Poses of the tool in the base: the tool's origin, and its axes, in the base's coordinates. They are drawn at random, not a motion.
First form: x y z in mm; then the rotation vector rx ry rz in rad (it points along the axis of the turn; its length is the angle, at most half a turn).
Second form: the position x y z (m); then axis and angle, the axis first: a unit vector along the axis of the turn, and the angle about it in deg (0 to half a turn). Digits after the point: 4 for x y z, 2 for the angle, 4 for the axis.
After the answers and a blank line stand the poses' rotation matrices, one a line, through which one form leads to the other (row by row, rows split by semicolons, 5 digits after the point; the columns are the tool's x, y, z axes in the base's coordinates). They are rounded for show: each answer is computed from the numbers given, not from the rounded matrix.
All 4 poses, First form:
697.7, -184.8, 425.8, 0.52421, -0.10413, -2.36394
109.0, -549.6, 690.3, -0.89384, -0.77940, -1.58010
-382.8, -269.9, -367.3, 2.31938, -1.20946, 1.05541
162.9, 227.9, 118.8, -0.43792, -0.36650, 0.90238
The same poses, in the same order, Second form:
0.6977, -0.1848, 0.4258, 0.2163, -0.0430, -0.9754, 138.86
0.1090, -0.5496, 0.6903, -0.4524, -0.3945, -0.7998, 113.20
-0.3828, -0.2699, -0.3673, 0.8223, -0.4288, 0.3742, 161.61
0.1629, 0.2279, 0.1188, -0.4101, -0.3432, 0.8450, 61.19

-0.67111 0.62538 -0.39812; -0.65797 -0.74989 -0.06882; -0.34159 0.21576 0.91475
-0.10855 0.98393 0.14176; -0.48636 -0.17693 0.85566; 0.86699 0.02394 0.49775
0.36882 -0.80519 0.46438; -0.56913 -0.59062 -0.57206; 0.73489 -0.05331 -0.67609
0.56909 -0.66748 -0.48021; 0.81329 0.54299 0.20907; 0.12120 -0.50954 0.85187

